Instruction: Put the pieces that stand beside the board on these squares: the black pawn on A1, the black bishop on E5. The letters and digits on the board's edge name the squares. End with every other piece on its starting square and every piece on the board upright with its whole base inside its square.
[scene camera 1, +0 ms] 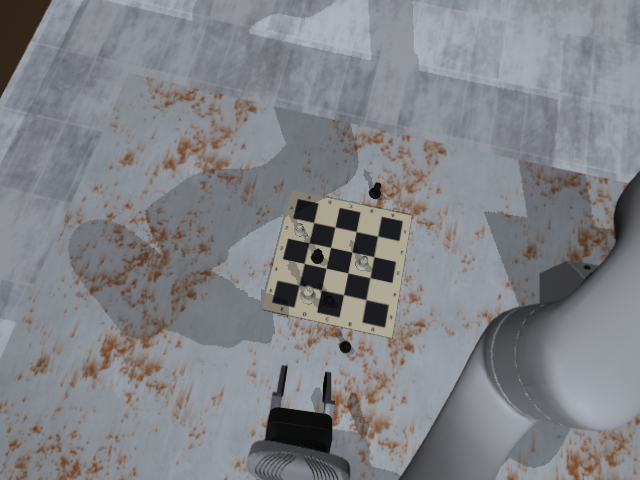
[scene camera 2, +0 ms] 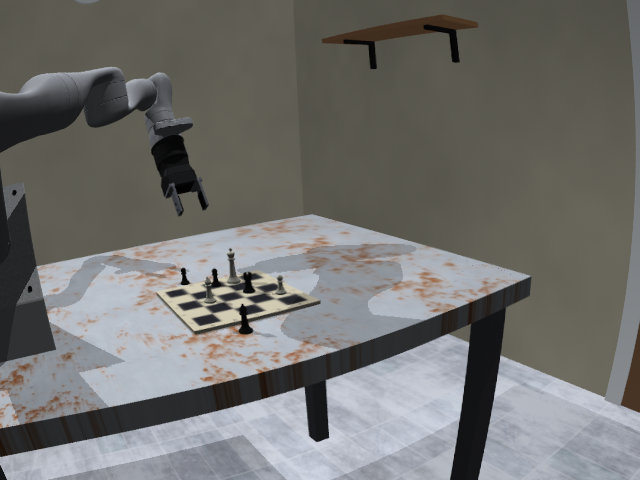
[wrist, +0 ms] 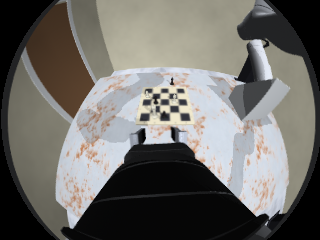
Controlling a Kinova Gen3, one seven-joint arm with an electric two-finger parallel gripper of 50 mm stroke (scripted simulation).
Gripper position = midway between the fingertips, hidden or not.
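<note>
My gripper (scene camera 1: 305, 375) is in sight, and you'd also find it at (scene camera 2: 193, 210) and at (wrist: 158, 132). There's a chessboard (scene camera 1: 366, 301) as well, and it's visible at (scene camera 2: 187, 302) and (wrist: 180, 113) too.
</note>
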